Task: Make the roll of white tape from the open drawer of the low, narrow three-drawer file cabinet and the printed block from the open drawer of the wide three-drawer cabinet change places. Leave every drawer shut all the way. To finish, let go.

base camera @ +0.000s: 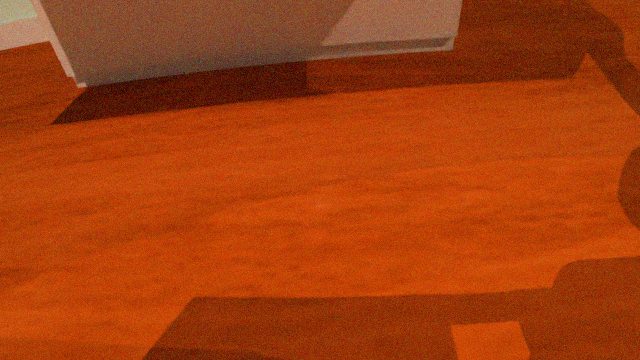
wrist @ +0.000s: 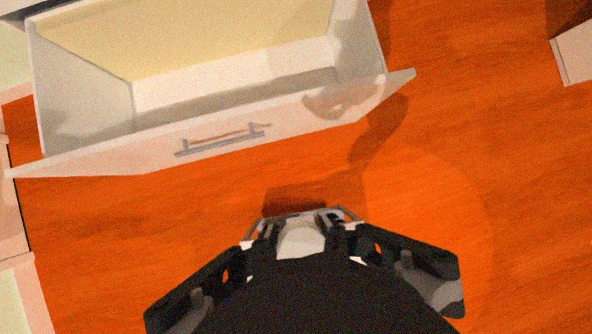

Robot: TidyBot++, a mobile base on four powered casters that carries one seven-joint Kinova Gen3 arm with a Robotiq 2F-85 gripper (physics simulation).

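My gripper (wrist: 298,228) is in the lower middle of the wrist view, shut on a white, rounded thing that looks like the roll of white tape (wrist: 301,242). The fingers and the black gripper body hide much of it. A broad open drawer (wrist: 100,156), apparently the wide cabinet's, shows beyond the gripper at the upper left. It has a grey bar handle (wrist: 220,143) and a pale yellow bottom. The visible part of its inside holds no block. The gripper is in front of the drawer, outside it. The printed block does not show in either view.
Pale furniture (wrist: 10,210) stands along the left edge of the wrist view. The corner of another pale piece (wrist: 575,55) shows at the upper right. In the base view, a pale cabinet or drawer side (base camera: 200,35) spans the top left and middle. Arm and base shadows fall across the wooden floor (base camera: 320,200).
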